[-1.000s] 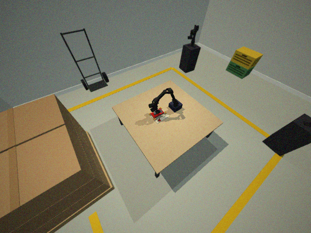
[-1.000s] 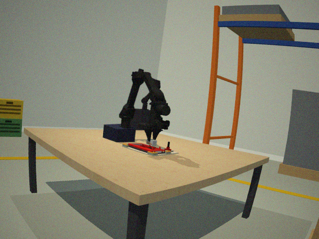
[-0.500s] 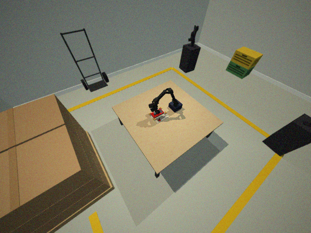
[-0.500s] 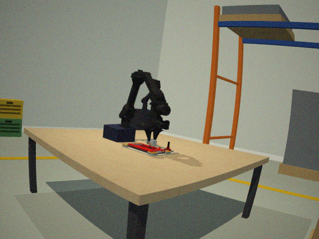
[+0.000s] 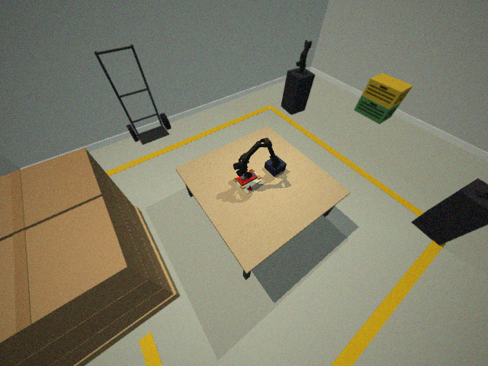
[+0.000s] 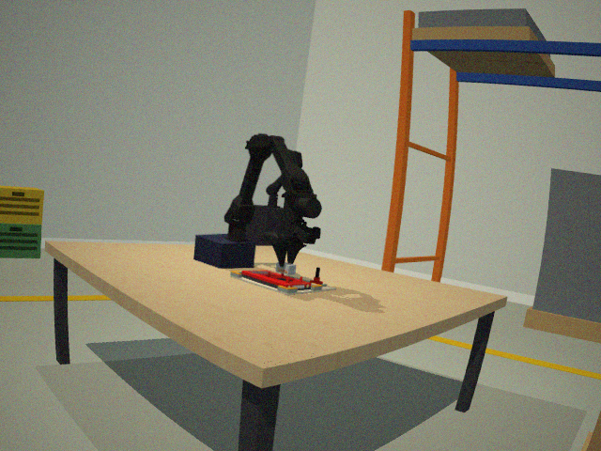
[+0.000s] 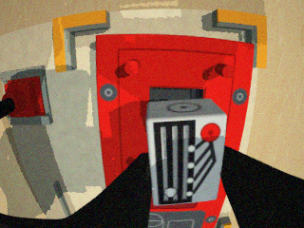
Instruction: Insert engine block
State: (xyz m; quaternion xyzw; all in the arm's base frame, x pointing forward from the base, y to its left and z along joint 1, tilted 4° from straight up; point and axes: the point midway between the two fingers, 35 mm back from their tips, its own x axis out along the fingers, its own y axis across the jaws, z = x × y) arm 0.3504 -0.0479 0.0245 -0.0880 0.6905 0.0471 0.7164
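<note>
My gripper tip is now 1 cm above the grey engine block.
</note>
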